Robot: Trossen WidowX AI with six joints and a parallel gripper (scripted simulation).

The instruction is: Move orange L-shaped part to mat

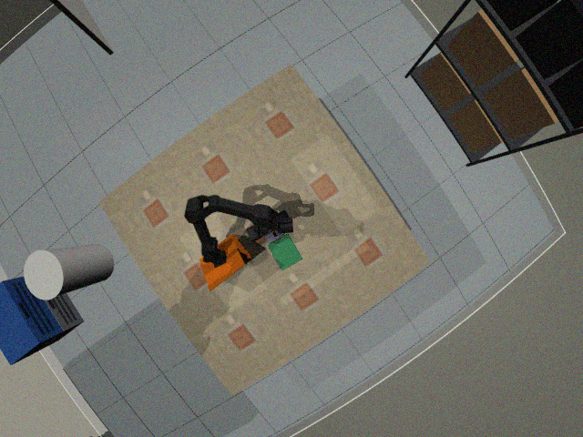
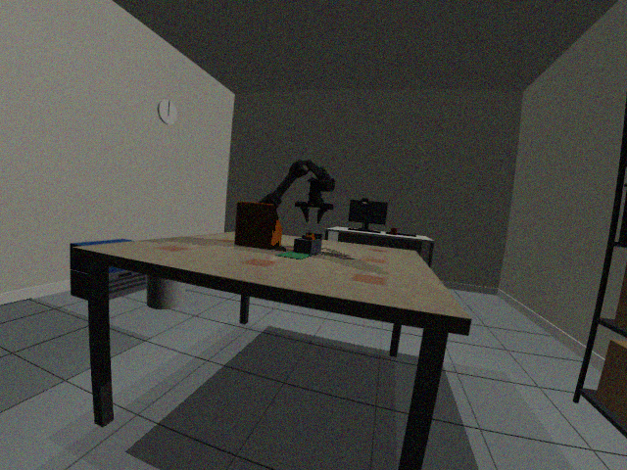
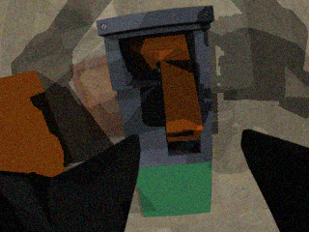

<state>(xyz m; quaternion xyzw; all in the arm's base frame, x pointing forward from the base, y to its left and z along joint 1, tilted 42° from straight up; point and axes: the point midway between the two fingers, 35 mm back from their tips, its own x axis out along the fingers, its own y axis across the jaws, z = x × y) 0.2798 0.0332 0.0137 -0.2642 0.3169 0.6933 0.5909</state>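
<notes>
The orange L-shaped part is 100 mm below my gripper tip, 30 mm to the left of it and 20 mm behind it. From my gripper tip the other things lie so: green mat (160 mm below, 150 mm to the right, 10 mm behind).
</notes>
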